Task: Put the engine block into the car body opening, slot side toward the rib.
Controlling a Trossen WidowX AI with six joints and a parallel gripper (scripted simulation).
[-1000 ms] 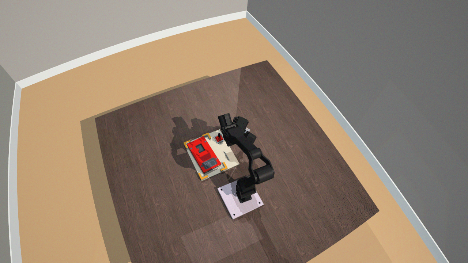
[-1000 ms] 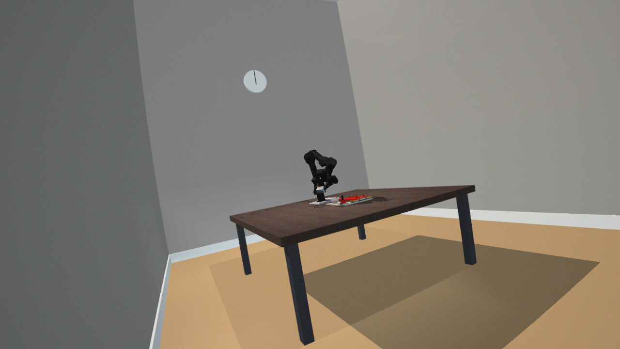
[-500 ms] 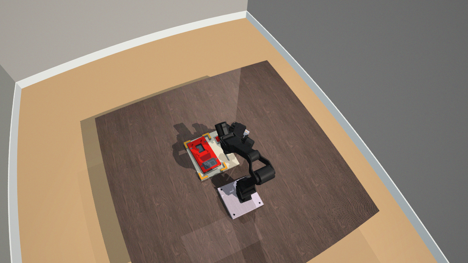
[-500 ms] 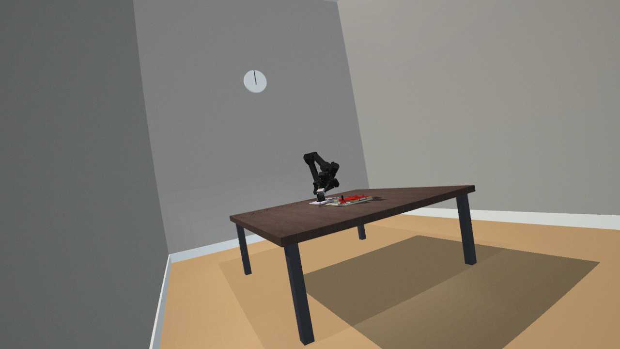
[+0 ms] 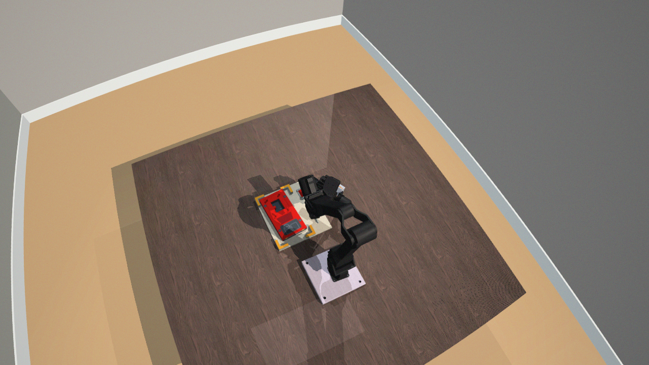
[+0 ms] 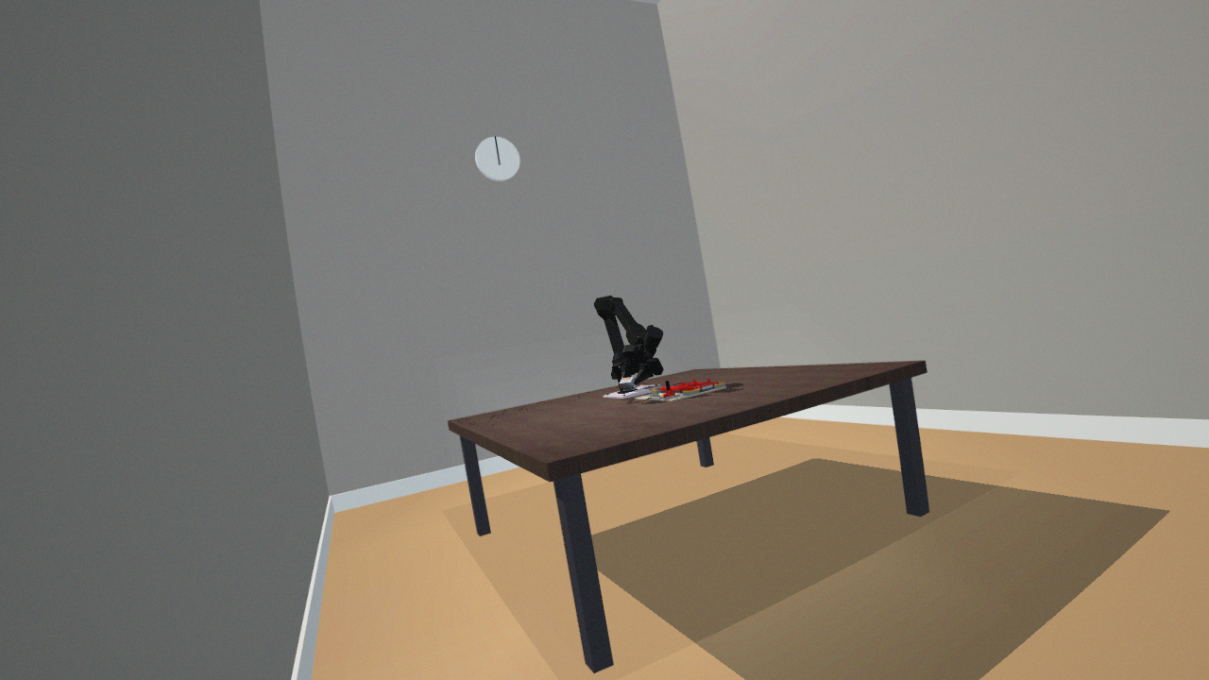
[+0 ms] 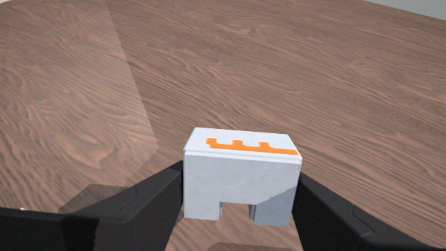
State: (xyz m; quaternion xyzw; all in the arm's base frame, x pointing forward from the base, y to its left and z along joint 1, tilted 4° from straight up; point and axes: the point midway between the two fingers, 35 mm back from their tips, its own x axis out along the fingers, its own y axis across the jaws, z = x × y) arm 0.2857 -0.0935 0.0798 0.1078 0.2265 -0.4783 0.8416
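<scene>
My gripper tip is now 7 cm short of the dark post, 12 cm to the right of it and 4 cm above it. From my gripper tip the other things lie so: engine block: 1 cm to the left.
</scene>
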